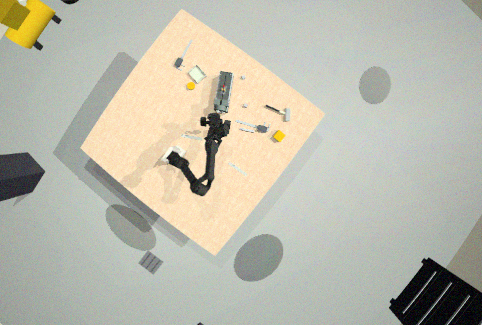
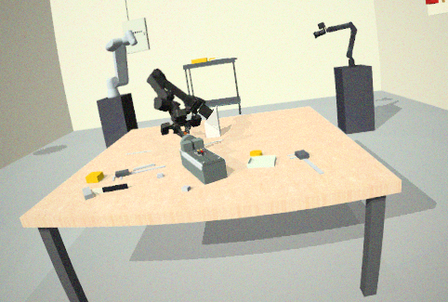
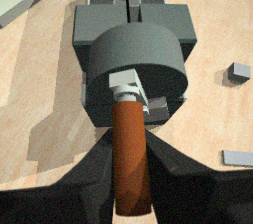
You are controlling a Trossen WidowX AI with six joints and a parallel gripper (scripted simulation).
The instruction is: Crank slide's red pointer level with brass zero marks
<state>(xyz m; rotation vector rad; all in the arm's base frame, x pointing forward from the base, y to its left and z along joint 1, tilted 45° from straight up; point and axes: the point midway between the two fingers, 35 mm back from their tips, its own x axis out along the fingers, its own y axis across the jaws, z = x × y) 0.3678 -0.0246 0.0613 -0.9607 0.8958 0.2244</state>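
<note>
Right now my gripper tip is 10 mm below the crank. From my gripper tip the other things lie so: red pointer 170 mm ahead, 90 mm to the left, 10 mm below; then brown crank handle 30 mm above, 10 mm to the right, 10 mm behind; then yellow disc 280 mm to the left, 80 mm below, 40 mm ahead.
</note>
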